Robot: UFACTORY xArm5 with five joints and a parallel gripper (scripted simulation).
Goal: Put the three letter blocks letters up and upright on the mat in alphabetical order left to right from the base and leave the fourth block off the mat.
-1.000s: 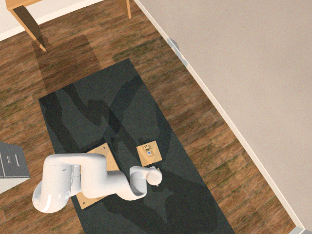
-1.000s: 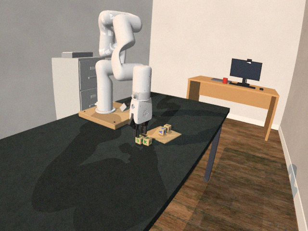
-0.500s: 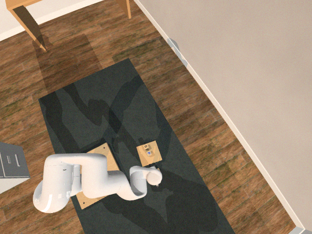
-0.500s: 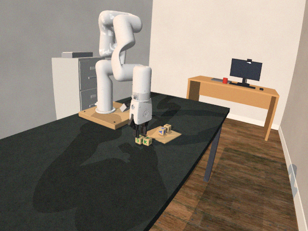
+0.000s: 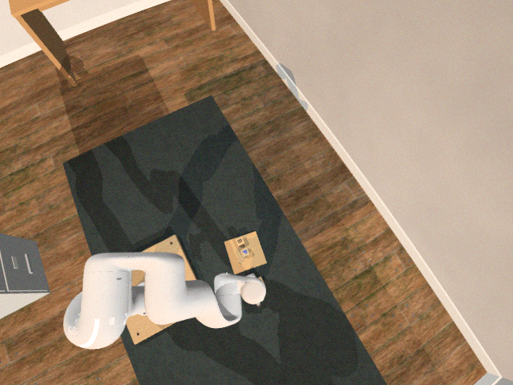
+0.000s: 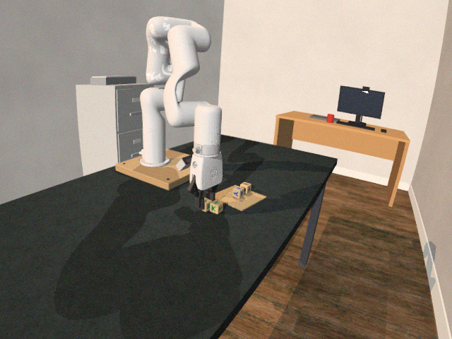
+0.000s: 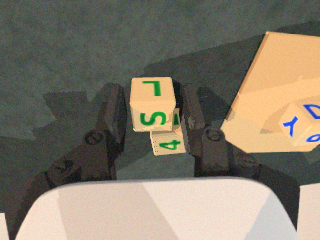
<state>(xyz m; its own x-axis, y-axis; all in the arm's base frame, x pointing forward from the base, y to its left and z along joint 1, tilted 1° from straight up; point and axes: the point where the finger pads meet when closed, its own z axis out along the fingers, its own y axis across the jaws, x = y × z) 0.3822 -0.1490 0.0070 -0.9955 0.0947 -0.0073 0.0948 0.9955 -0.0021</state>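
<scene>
The green-lettered block lies 20 mm below my hand. From my hand the other things lie so: tan mat 40 mm ahead, 140 mm to the left, 30 mm below.
</scene>
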